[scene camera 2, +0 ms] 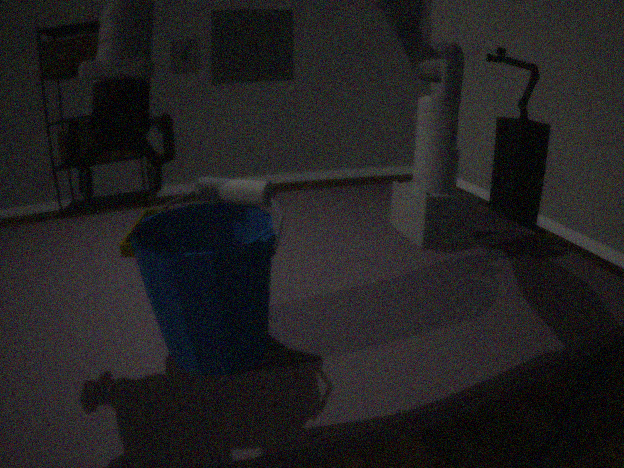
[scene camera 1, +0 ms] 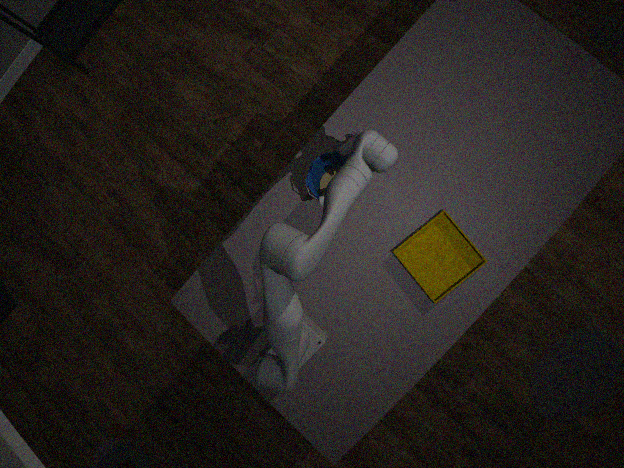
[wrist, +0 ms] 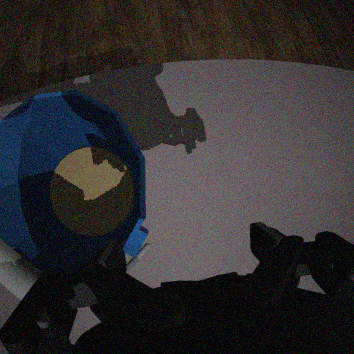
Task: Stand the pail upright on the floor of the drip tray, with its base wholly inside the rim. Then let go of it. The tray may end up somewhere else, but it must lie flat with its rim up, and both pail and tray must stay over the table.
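Seen in the pictures: gripper, fingertip midpoint: (scene camera 2: 120,197) (wrist: 187,246); arm's base, origin of the base link: (scene camera 2: 431,188).
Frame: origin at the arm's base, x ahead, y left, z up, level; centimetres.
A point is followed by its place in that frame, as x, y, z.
The blue pail (scene camera 1: 314,177) @[42.0, 37.7, -0.4] (scene camera 2: 211,302) @[45.5, 39.5, 0.9] (wrist: 32,145) @[41.2, 37.1, 0.0] stands upright on the table near its long edge, away from the tray. Its tan inside floor shows from above. Its white handle grip (scene camera 2: 234,189) @[42.1, 27.3, 9.4] (wrist: 17,275) @[44.6, 25.0, 10.0] lies at the rim. The yellow drip tray (scene camera 1: 459,281) @[55.1, -23.1, -8.5] (scene camera 2: 127,245) @[66.4, -0.9, -8.1] lies flat, rim up, near the opposite long edge. My gripper (wrist: 187,246) @[57.3, 27.0, 9.7] (scene camera 2: 120,183) @[57.3, 27.0, 9.7] is open and empty. In the wrist view its left finger overlaps the pail's near rim; the right finger is over the table beside the pail. In scene camera 1 the arm hides the gripper and part of the pail.
The pale table (scene camera 1: 504,100) @[113.2, 13.3, -10.4] has its edge close behind the pail. The arm's base (scene camera 1: 312,342) @[3.4, -4.3, 0.0] (scene camera 2: 408,214) @[6.0, 1.1, -5.3] stands at one end. Dark shadows of arm and pail lie around the pail. A shelf unit and a dark pedestal (scene camera 2: 519,166) stand beyond the table.
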